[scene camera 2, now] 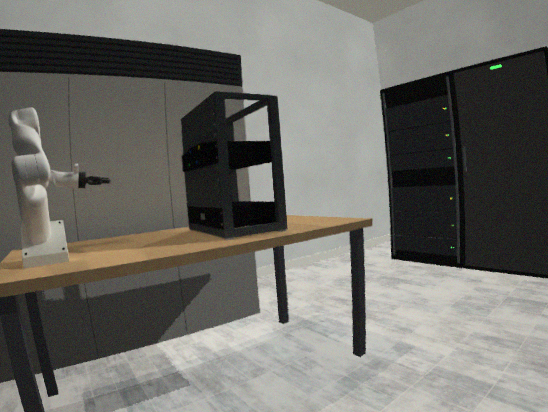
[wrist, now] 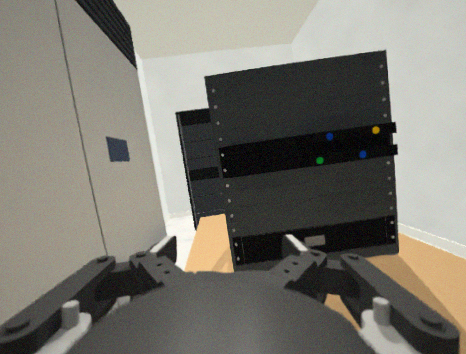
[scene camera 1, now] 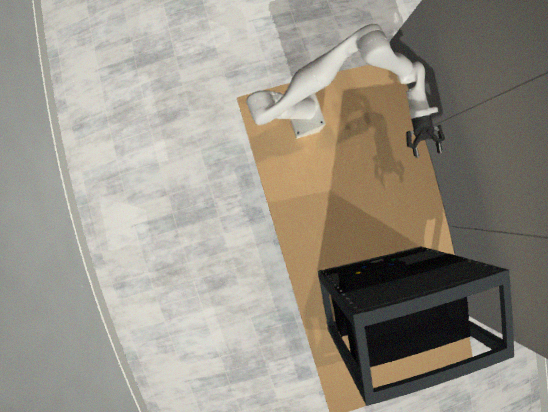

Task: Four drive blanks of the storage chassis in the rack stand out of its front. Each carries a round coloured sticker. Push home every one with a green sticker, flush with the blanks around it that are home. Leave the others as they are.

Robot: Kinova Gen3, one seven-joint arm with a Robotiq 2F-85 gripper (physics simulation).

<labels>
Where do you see a rack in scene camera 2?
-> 210, 157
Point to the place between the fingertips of my gripper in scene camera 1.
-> At 428, 155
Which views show the rack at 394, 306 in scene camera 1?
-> Scene camera 2, the wrist view and scene camera 1: all of them.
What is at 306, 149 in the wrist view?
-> A rack.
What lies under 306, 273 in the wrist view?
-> My gripper.
</labels>
